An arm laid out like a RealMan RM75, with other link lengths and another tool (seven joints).
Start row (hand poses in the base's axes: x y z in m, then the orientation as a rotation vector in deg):
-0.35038 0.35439 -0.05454 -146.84 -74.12 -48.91
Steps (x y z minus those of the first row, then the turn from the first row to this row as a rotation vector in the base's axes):
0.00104 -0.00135 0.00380 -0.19 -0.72 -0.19
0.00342 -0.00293 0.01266 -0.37 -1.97 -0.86
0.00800 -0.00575 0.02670 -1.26 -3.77 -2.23
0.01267 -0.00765 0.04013 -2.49 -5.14 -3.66
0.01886 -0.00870 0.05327 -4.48 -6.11 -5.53
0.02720 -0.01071 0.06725 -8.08 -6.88 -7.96
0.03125 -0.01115 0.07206 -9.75 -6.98 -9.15
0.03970 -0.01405 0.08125 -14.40 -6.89 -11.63
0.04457 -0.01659 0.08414 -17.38 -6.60 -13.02
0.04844 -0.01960 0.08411 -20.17 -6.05 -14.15
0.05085 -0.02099 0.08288 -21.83 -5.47 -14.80
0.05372 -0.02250 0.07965 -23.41 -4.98 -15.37
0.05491 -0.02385 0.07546 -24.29 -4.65 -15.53
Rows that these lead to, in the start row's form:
-0.34934 0.35304 -0.05074 -147.08 -74.24 -49.87
-0.34696 0.35146 -0.04188 -147.65 -73.92 -51.66
-0.34238 0.34864 -0.02784 -149.30 -73.44 -54.07
-0.33771 0.34674 -0.01441 -151.30 -72.99 -55.77
-0.33152 0.34569 -0.00127 -154.33 -72.44 -56.67
-0.32318 0.34368 0.01271 152.64 69.32 54.35
-0.31913 0.34324 0.01752 151.80 67.70 52.90
-0.31068 0.34034 0.02671 149.39 64.45 48.52
-0.30581 0.33780 0.02960 147.90 62.69 45.52
-0.30194 0.33479 0.02957 146.62 61.29 42.46
-0.29953 0.33340 0.02834 146.02 60.50 40.38
-0.29666 0.33189 0.02511 145.37 59.80 38.49
-0.29547 0.33054 0.02092 145.00 59.63 37.38

